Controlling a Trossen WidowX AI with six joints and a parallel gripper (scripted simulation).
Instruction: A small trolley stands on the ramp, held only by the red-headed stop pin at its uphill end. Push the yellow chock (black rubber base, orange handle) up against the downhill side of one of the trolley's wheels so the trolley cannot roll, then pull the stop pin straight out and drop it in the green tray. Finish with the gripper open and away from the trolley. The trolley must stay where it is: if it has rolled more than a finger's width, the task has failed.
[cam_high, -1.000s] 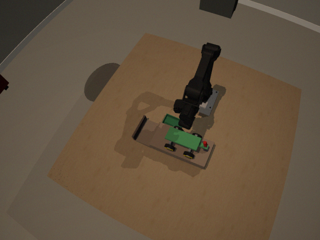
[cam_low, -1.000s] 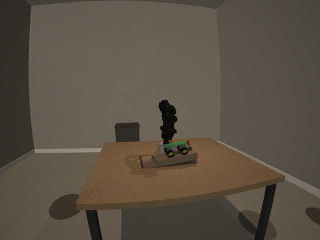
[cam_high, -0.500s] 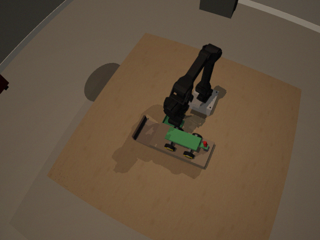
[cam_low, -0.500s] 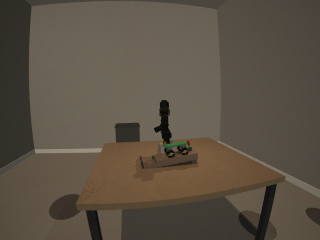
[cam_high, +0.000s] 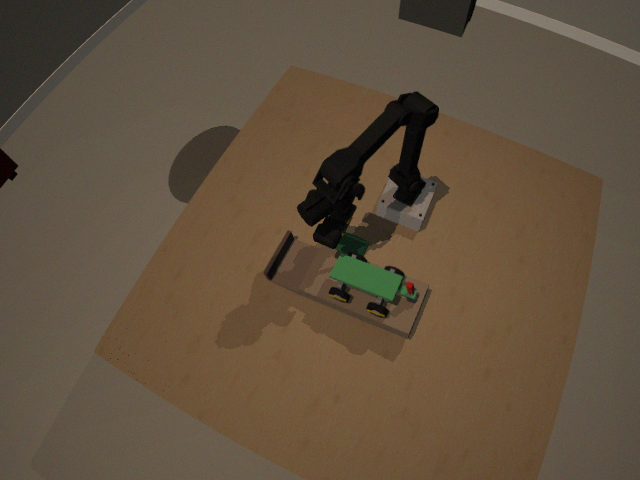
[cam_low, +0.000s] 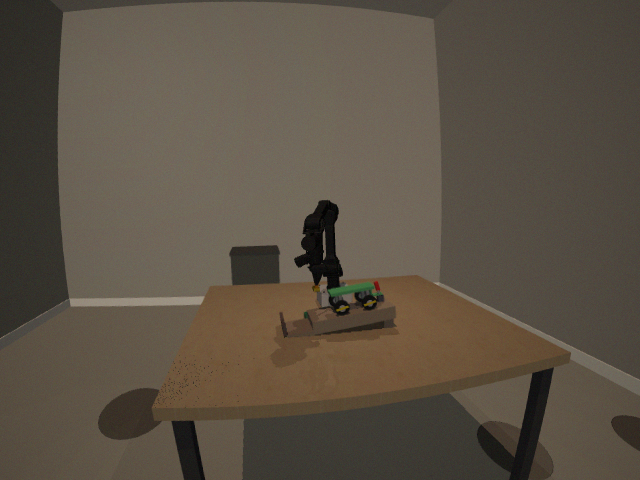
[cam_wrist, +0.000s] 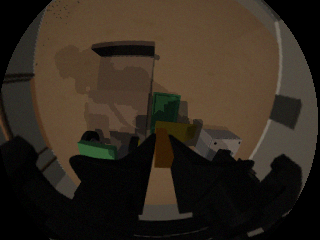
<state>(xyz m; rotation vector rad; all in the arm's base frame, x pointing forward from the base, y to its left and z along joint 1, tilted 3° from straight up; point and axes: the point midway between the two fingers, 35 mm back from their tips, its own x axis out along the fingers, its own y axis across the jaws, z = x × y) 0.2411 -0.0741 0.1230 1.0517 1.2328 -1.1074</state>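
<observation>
Now: gripper tip 2 cm past the yellow chock and 1 cm above it. Round my gripper tip: trolley 8 cm ahead, 14 cm to the left, 4 cm below; green tray 2 cm behind, 1 cm to the left, 16 cm below; ramp 8 cm ahead, 13 cm to the left, 10 cm below.
</observation>
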